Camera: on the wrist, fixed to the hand. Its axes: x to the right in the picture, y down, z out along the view.
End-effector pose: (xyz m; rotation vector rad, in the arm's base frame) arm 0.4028 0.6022 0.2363 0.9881 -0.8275 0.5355
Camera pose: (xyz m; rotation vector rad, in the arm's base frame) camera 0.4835 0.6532 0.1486 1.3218 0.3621 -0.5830
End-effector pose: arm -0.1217 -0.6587 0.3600 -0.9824 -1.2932 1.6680
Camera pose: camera -0.0119 -0.6290 0.4221 0.0261 -1.1264 0.3701
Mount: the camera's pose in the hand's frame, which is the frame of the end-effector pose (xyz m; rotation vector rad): -0.0218 -0.0794 -0.1001 0.1464 0.3050 -1.5288
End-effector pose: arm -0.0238 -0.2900 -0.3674 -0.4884 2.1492 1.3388
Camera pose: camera 0.0120 -0.4144 -0.3743 -1.8126 1.2736 0.2096
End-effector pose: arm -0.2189 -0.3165 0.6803 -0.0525 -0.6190 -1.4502
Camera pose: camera -0.2566 -0.3482 0.5604 0.9248 -0.4751 -2.7725
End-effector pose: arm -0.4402 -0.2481 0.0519 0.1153 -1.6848 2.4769
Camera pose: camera -0.4041 -0.1280 0.0848 0.6807 -0.6851 1.2887
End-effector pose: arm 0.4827 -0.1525 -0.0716 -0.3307 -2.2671 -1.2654
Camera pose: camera 0.4975 -0.2786 -0.0975 -1.7767 2.0922 1.4661
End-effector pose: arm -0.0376 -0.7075 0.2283 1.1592 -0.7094 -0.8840
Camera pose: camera 0.0194 -0.6540 0.1249 1.8900 0.5533 -1.8269
